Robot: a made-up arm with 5 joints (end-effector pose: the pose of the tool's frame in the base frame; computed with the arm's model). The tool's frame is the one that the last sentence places. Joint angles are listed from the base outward.
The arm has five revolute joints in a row. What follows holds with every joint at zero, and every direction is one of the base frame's.
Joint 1 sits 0.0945 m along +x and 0.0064 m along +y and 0.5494 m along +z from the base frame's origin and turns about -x.
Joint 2 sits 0.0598 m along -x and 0.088 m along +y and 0.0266 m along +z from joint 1 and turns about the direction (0.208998, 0.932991, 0.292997).
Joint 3 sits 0.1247 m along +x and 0.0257 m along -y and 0.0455 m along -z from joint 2 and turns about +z.
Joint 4 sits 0.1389 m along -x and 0.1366 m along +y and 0.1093 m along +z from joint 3 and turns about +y.
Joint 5 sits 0.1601 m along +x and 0.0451 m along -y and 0.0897 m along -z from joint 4 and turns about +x.
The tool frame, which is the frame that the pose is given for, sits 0.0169 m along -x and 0.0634 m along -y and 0.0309 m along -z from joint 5; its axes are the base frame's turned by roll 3.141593, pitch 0 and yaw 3.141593 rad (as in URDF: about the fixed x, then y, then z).
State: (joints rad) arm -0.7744 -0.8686 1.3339 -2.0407 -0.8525
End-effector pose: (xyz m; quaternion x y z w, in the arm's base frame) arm -0.1225 -0.1717 0.7005 0.2357 0.2051 0.2247 0.9230
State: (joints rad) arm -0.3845 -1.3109 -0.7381 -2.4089 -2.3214
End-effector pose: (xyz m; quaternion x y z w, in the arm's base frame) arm -0.0166 0.2864 0.7829 -0.8693 0.4906 -0.0223 0.0561
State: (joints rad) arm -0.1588 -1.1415 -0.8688 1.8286 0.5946
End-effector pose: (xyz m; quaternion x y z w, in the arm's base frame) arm 0.1439 0.3256 0.5669 -0.2645 -0.5976 -0.7324 0.1912
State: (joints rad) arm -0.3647 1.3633 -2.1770 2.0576 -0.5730
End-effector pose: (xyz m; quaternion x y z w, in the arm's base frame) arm 0.0582 0.4288 0.5397 -0.3350 0.0340 -0.2839 0.8978
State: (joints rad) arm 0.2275 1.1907 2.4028 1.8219 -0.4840
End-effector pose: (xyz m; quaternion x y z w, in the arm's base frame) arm 0.1393 -0.0570 0.2303 0.9419 0.0908 0.3203 0.0438
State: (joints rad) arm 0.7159 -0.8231 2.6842 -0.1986 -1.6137
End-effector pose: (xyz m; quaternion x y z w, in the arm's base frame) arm 0.0309 0.1112 0.6486 -0.7954 -0.1444 -0.4104 0.4221
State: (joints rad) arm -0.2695 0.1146 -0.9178 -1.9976 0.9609
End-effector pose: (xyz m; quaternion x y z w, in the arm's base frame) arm 0.2159 0.0820 0.8506 -0.0401 0.6468 0.0087 0.7615
